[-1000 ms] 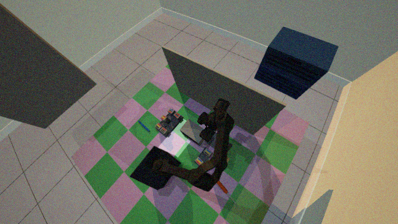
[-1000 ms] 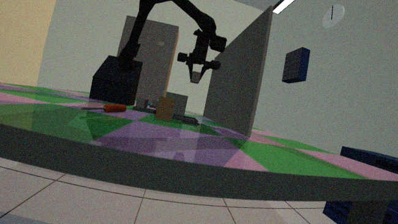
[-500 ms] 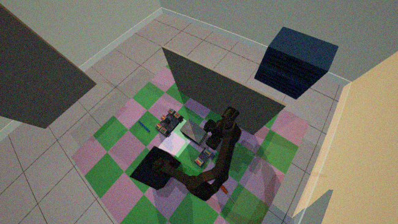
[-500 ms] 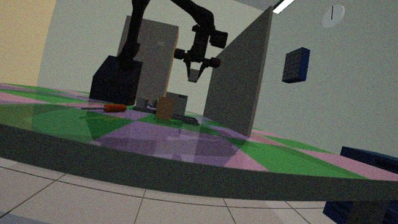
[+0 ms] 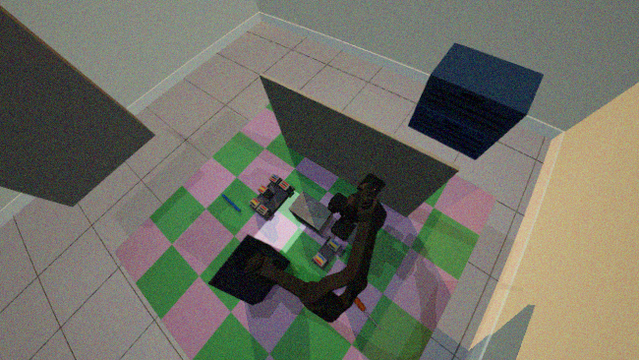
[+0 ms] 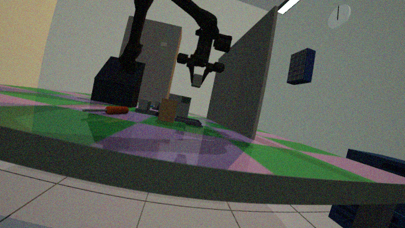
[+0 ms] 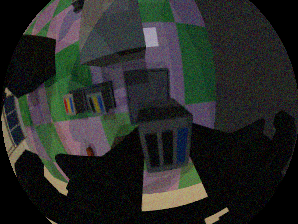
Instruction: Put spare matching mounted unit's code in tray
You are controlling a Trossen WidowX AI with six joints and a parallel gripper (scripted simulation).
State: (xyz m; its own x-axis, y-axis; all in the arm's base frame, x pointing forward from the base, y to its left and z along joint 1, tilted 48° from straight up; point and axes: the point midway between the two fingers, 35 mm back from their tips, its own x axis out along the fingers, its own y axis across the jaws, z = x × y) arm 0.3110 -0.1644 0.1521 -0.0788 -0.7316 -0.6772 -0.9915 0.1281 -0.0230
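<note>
The flat dark tray is 15 cm below my gripper tip. From my gripper tip the other things lie so: mounted unit (18 cm to the left, 10 cm below, 3 cm behind); then brown block (12 cm below, 10 cm to the right, 9 cm behind); then spare block (2 cm above).
</note>
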